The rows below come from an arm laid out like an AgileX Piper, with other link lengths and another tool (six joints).
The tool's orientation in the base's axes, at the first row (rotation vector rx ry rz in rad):
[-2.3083 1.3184 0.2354]
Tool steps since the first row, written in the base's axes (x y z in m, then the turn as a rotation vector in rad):
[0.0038 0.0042 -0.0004 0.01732 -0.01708 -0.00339]
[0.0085 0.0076 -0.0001 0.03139 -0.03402 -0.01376]
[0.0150 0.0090 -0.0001 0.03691 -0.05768 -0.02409]
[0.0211 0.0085 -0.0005 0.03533 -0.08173 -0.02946]
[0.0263 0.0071 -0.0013 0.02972 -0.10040 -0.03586]
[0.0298 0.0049 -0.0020 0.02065 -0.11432 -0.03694]
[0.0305 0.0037 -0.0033 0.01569 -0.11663 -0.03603]
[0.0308 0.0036 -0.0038 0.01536 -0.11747 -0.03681]
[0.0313 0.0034 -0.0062 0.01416 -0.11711 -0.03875]
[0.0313 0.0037 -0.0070 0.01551 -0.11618 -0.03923]
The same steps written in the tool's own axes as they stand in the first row. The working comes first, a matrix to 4 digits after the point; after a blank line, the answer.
The tool's axes in the first row as the columns of a matrix, in the base's axes (used below as rounded here):
[0.5240 -0.8479 0.0808]
[-0.7676 -0.4289 0.4763]
[-0.3692 -0.3116 -0.8755]

[-0.0011 -0.0049 0.0027 0.02344 -0.00630 -0.00377]
[-0.0013 -0.0104 0.0044 0.04764 -0.00774 -0.00162]
[0.0010 -0.0165 0.0056 0.07251 0.00095 -0.00340]
[0.0047 -0.0214 0.0062 0.09213 0.01428 -0.01028]
[0.0088 -0.0249 0.0066 0.10588 0.02904 -0.01402]
[0.0126 -0.0267 0.0065 0.11221 0.04303 -0.02044]
[0.0144 -0.0264 0.0071 0.11105 0.04795 -0.02274]
[0.0148 -0.0265 0.0075 0.11181 0.04883 -0.02248]
[0.0161 -0.0261 0.0096 0.11162 0.05030 -0.02071]
[0.0161 -0.0259 0.0104 0.11179 0.04890 -0.01974]

